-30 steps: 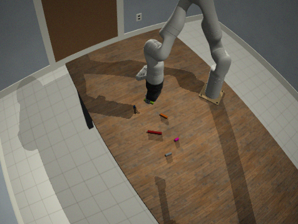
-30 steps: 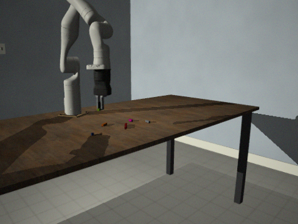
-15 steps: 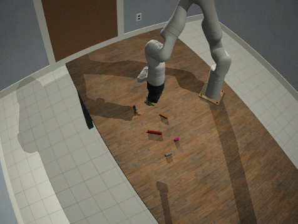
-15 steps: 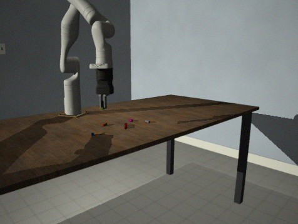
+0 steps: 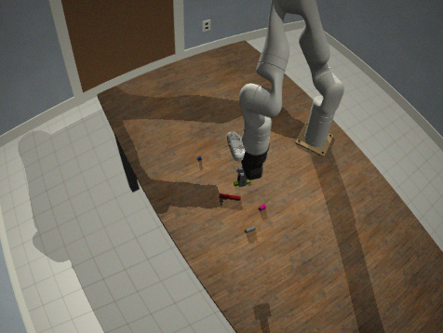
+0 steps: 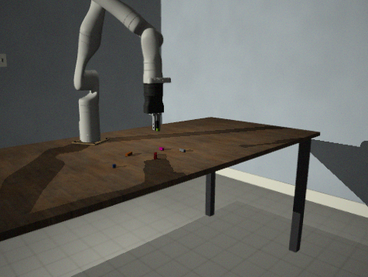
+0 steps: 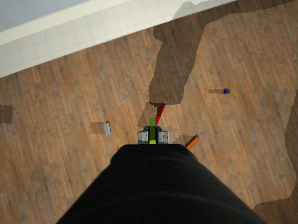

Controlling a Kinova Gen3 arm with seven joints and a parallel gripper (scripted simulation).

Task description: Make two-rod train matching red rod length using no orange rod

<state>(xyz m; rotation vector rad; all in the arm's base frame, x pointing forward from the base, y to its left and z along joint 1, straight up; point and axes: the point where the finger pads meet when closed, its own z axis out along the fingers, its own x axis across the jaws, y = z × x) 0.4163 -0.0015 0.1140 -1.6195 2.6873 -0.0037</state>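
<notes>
Right now my hand is 40 mm past the magenta rod, 70 mm to the right of it and 110 mm above it. From my hand the other things lie so: lime rod (10 mm below); orange rod (90 mm behind, 70 mm to the right, 110 mm below); red rod (20 mm ahead, 30 mm to the right, 110 mm below).
</notes>
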